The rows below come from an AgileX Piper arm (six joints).
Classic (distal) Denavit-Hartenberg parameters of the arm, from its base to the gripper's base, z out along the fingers. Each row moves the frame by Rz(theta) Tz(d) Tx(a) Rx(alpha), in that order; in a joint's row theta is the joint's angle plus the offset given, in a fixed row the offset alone. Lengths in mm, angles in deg.
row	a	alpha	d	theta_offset
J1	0	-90	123	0
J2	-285.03	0	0	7.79
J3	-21.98	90	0	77.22
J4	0	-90	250.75	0
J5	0	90	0	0
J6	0	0	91	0
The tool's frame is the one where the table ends.
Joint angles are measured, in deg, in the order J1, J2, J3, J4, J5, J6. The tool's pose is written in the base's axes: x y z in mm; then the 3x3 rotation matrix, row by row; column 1 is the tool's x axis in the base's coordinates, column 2 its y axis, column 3 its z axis. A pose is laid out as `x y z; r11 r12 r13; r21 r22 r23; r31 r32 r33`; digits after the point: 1 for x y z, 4 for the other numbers.
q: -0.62 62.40 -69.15 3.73 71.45 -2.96
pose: 190.3 3.6 385.3; -0.8621 -0.0470 0.5046; -0.0215 0.9982 0.0562; -0.5063 0.0376 -0.8615
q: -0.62 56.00 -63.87 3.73 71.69 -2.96
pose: 160.8 3.9 378.3; -0.8542 -0.0479 0.5178; -0.0219 0.9982 0.0562; -0.5195 0.0366 -0.8537
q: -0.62 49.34 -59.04 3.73 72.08 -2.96
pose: 131.3 4.2 370.8; -0.8408 -0.0492 0.5390; -0.0224 0.9982 0.0561; -0.5408 0.0350 -0.8404
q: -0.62 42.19 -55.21 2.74 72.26 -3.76
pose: 101.6 3.0 366.0; -0.8095 -0.0572 0.5844; -0.0422 0.9983 0.0392; -0.5856 0.0071 -0.8105
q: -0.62 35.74 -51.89 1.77 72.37 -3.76
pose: 76.3 1.9 359.3; -0.7779 -0.0514 0.6263; -0.0478 0.9986 0.0227; -0.6266 -0.0123 -0.7792
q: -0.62 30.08 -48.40 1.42 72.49 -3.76
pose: 56.1 1.5 348.5; -0.7551 -0.0486 0.6538; -0.0499 0.9986 0.0166; -0.6537 -0.0202 -0.7565
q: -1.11 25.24 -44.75 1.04 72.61 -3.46
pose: 40.9 0.8 334.6; -0.7436 -0.0331 0.6678; -0.0405 0.9992 0.0044; -0.6674 -0.0238 -0.7443
